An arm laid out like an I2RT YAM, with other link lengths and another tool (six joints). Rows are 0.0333 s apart.
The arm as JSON. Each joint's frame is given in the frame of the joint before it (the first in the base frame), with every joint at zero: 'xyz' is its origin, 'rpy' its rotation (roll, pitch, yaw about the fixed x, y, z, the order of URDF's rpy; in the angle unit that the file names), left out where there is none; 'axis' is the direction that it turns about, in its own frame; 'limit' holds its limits. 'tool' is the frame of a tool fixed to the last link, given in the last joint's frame.
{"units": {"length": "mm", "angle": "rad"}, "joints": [
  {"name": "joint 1", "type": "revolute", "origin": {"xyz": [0.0, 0.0, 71.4]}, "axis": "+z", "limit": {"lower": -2.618, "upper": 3.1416}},
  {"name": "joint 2", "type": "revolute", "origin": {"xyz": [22.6, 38.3, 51.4], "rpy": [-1.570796, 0.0, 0.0]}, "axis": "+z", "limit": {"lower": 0.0, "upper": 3.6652}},
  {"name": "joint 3", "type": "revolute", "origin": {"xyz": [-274.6, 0.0, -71.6], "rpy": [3.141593, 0.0, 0.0]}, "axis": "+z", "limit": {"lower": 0.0, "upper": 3.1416}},
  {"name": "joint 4", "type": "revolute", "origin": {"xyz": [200.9, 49.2, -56.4]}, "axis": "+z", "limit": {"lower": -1.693, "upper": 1.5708}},
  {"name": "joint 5", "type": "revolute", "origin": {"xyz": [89.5, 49.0, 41.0], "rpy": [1.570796, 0.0, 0.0]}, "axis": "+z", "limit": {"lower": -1.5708, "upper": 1.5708}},
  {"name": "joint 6", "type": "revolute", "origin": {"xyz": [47.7, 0.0, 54.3], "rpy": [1.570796, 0.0, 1.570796]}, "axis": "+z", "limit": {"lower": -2.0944, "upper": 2.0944}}
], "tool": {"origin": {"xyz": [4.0, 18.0, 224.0], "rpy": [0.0, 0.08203, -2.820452]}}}
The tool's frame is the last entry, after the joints.
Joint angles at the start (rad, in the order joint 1, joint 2, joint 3, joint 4, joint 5, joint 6): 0.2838, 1.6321, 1.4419, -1.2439, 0.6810, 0.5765
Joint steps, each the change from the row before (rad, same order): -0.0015, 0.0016, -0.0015, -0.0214, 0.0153, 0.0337; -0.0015, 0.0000, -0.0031, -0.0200, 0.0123, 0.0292; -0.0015, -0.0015, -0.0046, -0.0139, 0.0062, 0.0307; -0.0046, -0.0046, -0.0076, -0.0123, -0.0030, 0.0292; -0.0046, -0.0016, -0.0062, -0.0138, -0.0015, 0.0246; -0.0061, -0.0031, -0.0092, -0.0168, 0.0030, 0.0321; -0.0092, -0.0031, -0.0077, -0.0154, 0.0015, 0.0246; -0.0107, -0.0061, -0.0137, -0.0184, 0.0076, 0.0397; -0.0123, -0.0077, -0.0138, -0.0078, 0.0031, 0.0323
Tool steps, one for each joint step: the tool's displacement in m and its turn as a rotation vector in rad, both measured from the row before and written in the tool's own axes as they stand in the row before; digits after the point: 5 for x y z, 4 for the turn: -0.00794, -0.00140, -0.00029, -0.0017, -0.0252, 0.0192; -0.00753, -0.00170, -0.00029, -0.0005, -0.0224, 0.0154; -0.00537, -0.00208, -0.00005, 0.0008, -0.0150, 0.0209; -0.00522, -0.00396, 0.00029, 0.0082, -0.0109, 0.0234; -0.00560, -0.00370, 0.00054, 0.0084, -0.0139, 0.0168; -0.00802, -0.00348, 0.00071, 0.0058, -0.0202, 0.0223; -0.00809, -0.00282, 0.00097, 0.0069, -0.0195, 0.0191; -0.01119, -0.00271, 0.00130, 0.0024, -0.0272, 0.0309; -0.00832, -0.00199, 0.00177, 0.0024, -0.0181, 0.0326
